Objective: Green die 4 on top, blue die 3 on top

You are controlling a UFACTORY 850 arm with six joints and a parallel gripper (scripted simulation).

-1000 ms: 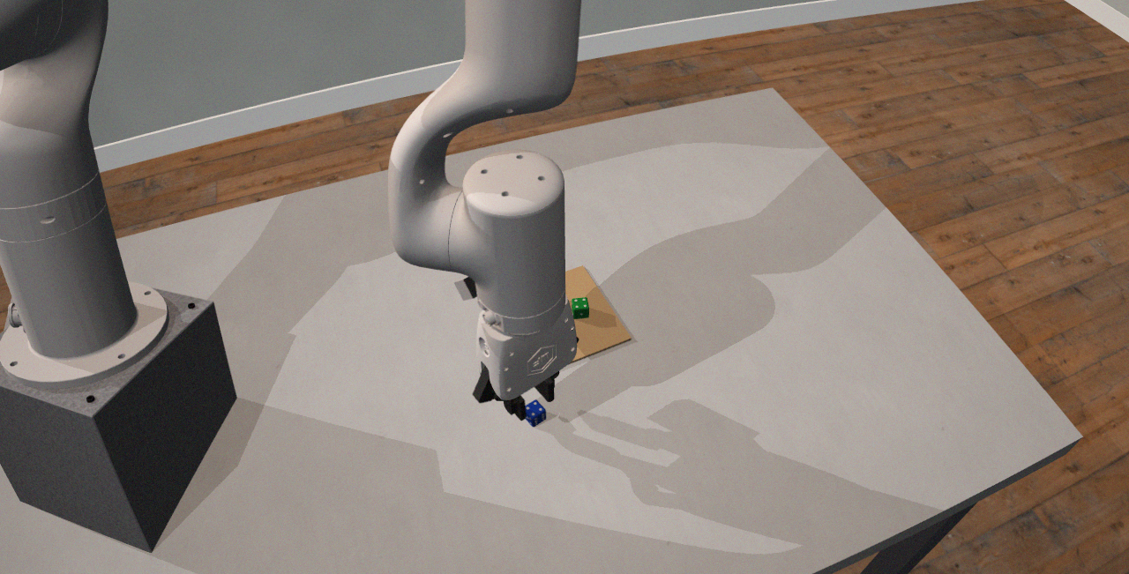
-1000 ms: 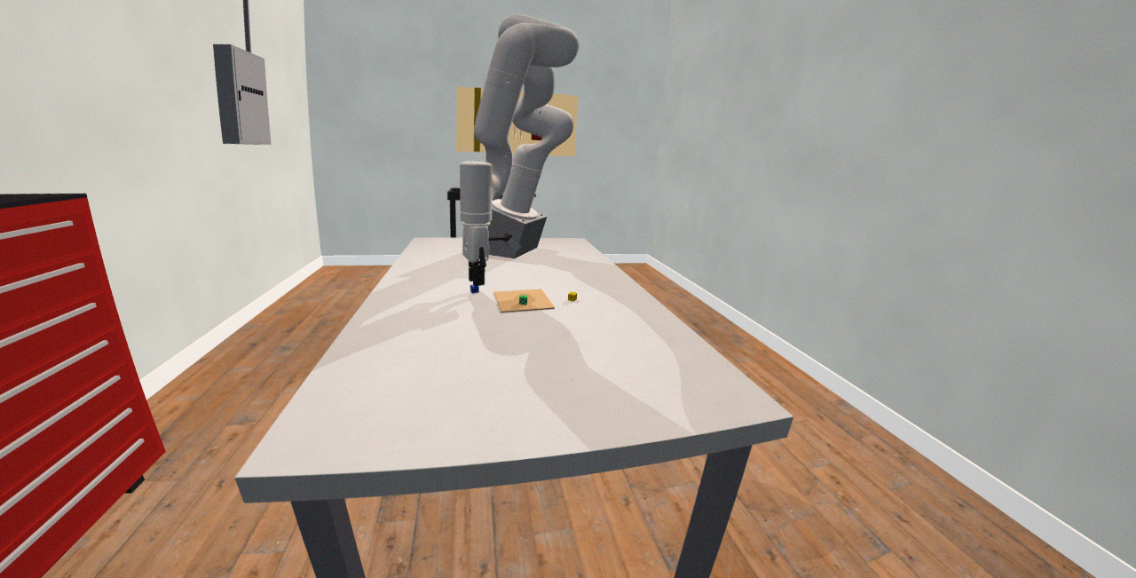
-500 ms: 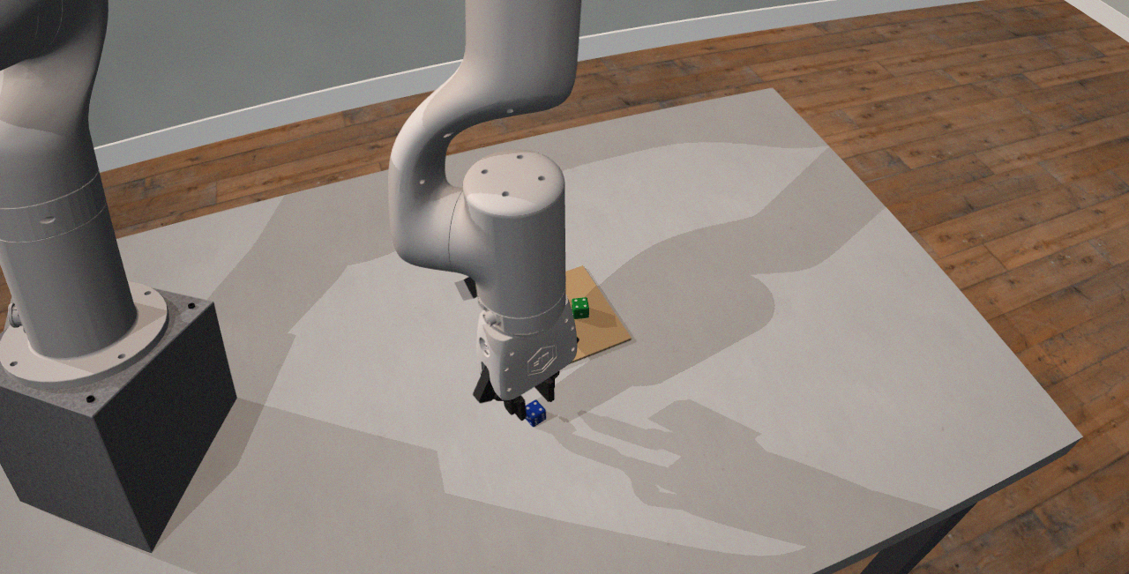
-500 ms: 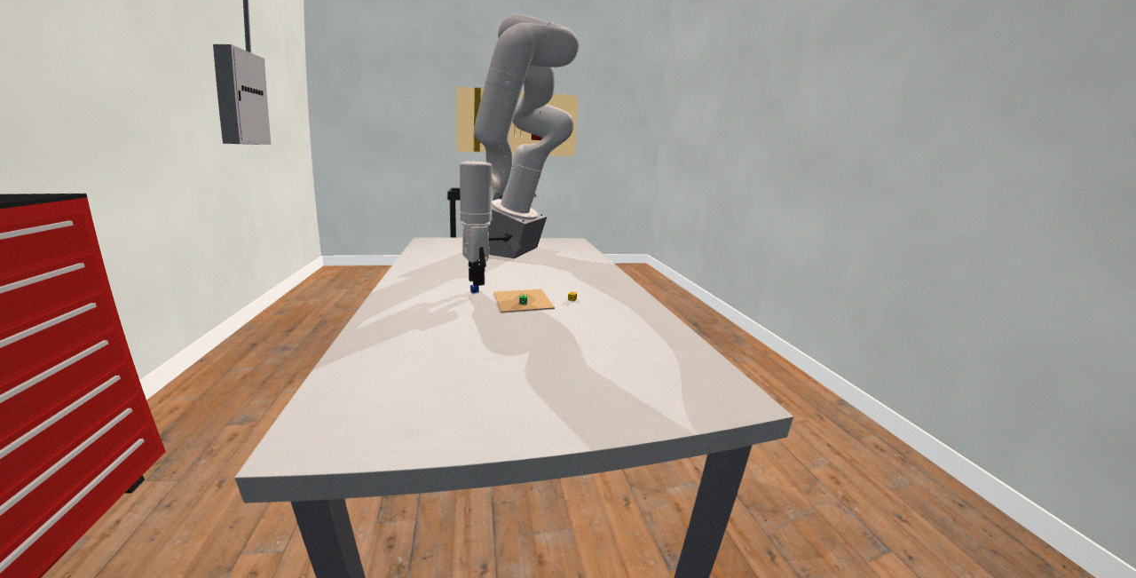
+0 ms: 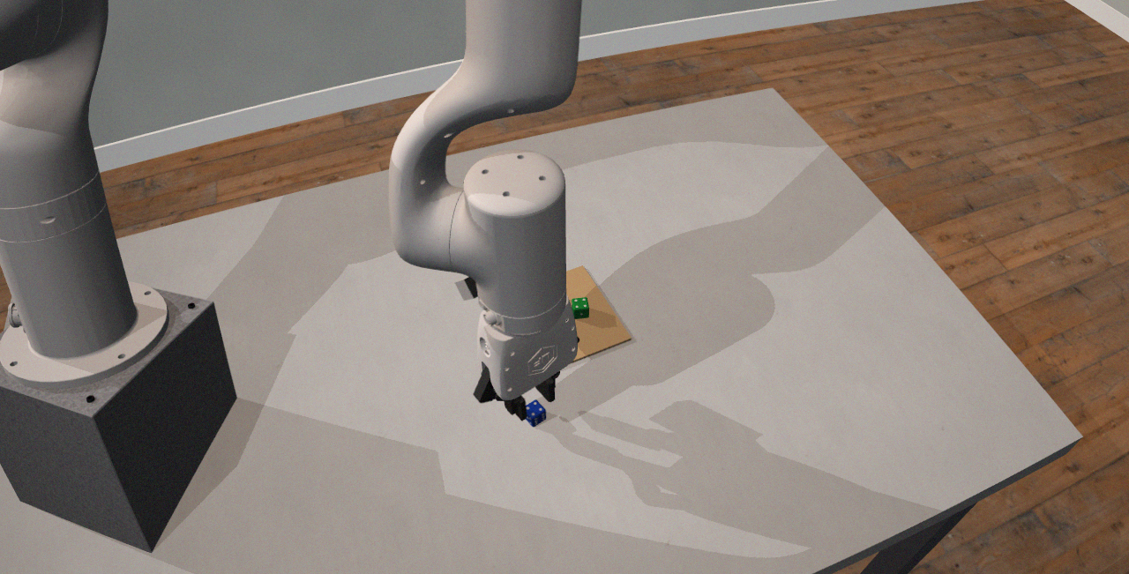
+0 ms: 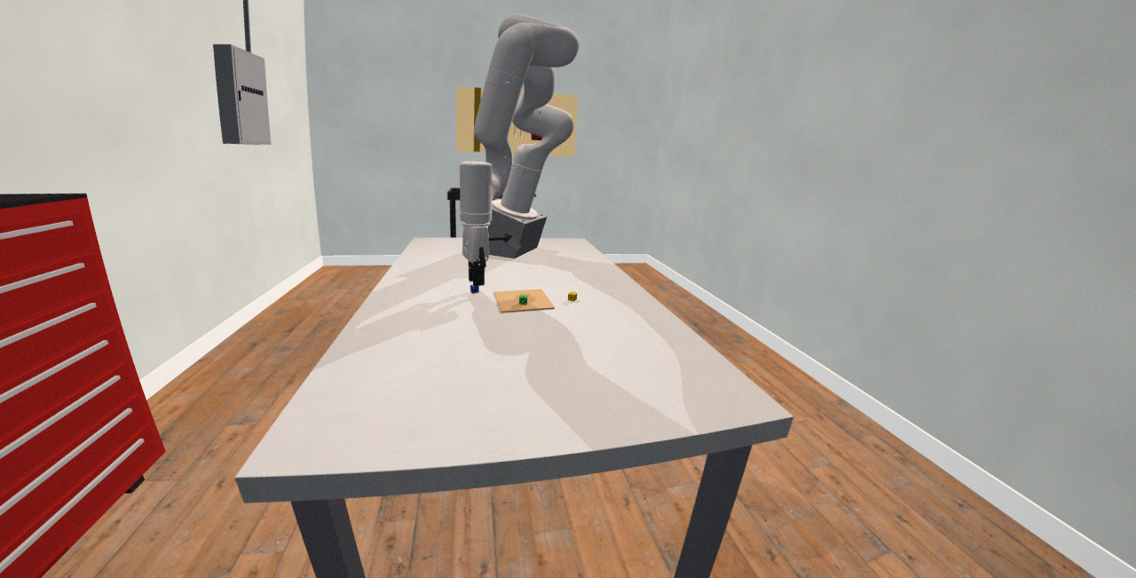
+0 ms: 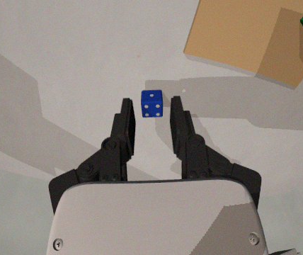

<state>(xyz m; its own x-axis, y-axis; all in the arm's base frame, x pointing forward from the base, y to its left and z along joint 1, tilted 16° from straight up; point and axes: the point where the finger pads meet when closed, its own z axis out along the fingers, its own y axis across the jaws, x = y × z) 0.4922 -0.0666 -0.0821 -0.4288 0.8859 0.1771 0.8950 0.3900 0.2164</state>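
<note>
Now: the blue die 1 cm to the right of my hand and 4 cm below it. From my hand the other things lie so: tan mat 6 cm ahead, 13 cm to the left, 4 cm below; yellow die 5 cm ahead, 27 cm to the left, 4 cm below; green die 9 cm ahead, 13 cm to the left, 3 cm below.
</note>
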